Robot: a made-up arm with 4 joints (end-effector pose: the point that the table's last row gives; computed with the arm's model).
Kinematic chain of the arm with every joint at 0, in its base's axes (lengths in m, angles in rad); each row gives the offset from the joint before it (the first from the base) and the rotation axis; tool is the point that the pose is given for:
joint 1: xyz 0 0 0.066 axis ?
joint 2: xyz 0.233 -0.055 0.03 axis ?
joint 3: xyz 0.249 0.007 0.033 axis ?
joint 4: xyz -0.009 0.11 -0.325 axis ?
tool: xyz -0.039 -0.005 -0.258
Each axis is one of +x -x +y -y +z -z.
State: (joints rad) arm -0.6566 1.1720 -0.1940 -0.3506
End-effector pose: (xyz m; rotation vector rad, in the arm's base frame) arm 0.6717 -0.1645 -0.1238 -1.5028 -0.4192 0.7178
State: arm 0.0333 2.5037 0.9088 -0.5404
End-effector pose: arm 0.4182 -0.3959 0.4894 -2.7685 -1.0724 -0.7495
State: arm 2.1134 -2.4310 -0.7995 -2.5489
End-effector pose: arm -0.2164 -0.4184 0.1215 -0.6552 -0.1942 -2.6885
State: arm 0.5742 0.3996 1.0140 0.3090
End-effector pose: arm 0.4430 -0.4431 -0.4572 -0.1902 -0.3338 -1.5187
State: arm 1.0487 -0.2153 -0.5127 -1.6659
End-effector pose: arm 0.1343 -0.5134 -0.1912 -1.4650 0.3204 -0.5189
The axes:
joint 1: -z
joint 2: -x
joint 3: -z
joint 4: +x

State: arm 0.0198 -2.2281 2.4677 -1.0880
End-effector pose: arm 0.4477 0.1784 0.4489 0.5035 2.5171 0.2132
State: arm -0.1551 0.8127 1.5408 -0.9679
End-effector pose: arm 0.4225 -0.2727 -0.2401 -1.3527 0.0256 -1.5868
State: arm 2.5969 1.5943 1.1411 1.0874
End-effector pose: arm -0.9030 0.0092 -0.0848 -1.6645 0.1826 -2.4167
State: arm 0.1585 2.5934 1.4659 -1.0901
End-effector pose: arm 0.3043 -0.3554 0.4213 2.0559 1.0930 1.2925
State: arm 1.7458 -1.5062 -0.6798 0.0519
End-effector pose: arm 0.4261 -0.4513 0.1293 0.5879 -1.4933 -0.8133
